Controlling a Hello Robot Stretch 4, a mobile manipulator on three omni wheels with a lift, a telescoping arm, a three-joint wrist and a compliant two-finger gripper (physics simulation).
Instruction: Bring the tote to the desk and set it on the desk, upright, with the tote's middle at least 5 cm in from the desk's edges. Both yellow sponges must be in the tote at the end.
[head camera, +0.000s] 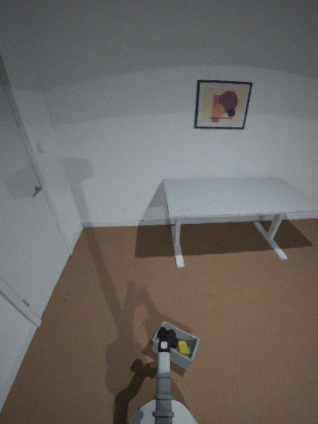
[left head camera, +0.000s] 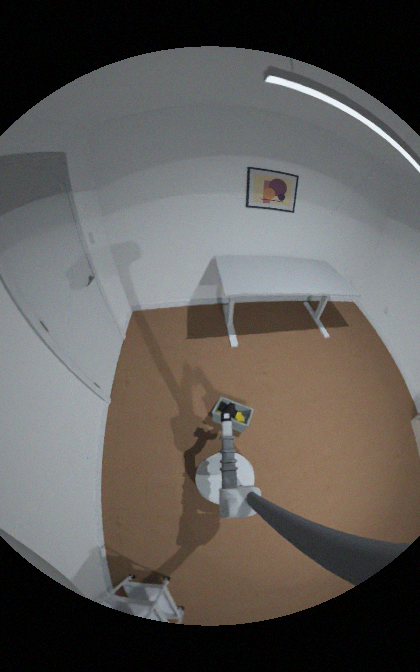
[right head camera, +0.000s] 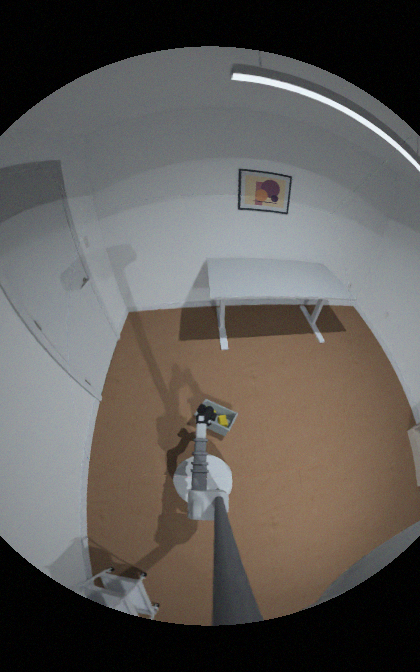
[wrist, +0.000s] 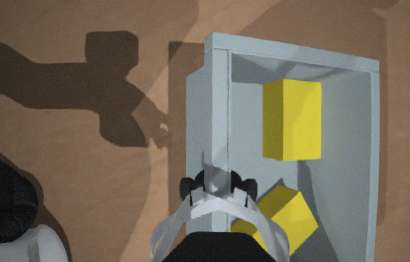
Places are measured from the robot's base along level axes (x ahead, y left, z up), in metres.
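Pixels of known places: gripper, fingertip midpoint: (wrist: 217, 184).
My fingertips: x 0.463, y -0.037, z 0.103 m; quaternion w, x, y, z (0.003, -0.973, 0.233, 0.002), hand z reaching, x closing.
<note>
Ahead of a thing's pixels: the offset from my fingertips to its top centre. Level surfaces: height alone.
The grey tote (head camera: 181, 361) (left head camera: 240, 427) (right head camera: 220, 431) (wrist: 220, 125) is in front of the robot's base and looks raised a little off the floor, slightly tilted, with its opening up. My gripper (head camera: 168, 336) (left head camera: 228, 410) (right head camera: 205, 413) (wrist: 217, 184) is shut on the tote's wall, one fingertip inside and one outside. In the wrist view, one yellow sponge {0.118 m ahead, 0.015 m left, 0.061 m down} (wrist: 300, 120) lies inside near the far end; the other yellow sponge {0.031 m ahead, 0.103 m right, 0.039 m down} (wrist: 287, 217) lies inside beside the fingers, partly hidden by them. The white desk {0.590 m up} (head camera: 235, 195) (left head camera: 280, 275) (right head camera: 270, 277) stands ahead to the right, against the wall.
The desk's left foot (head camera: 179, 255) (left head camera: 232, 335) (right head camera: 223, 338) reaches out over the floor. A door (head camera: 20, 190) is in the left wall. A white cart (left head camera: 165, 595) (right head camera: 143, 590) stands behind on the left. A pale box-like object (right head camera: 415, 450) stands at the right edge.
</note>
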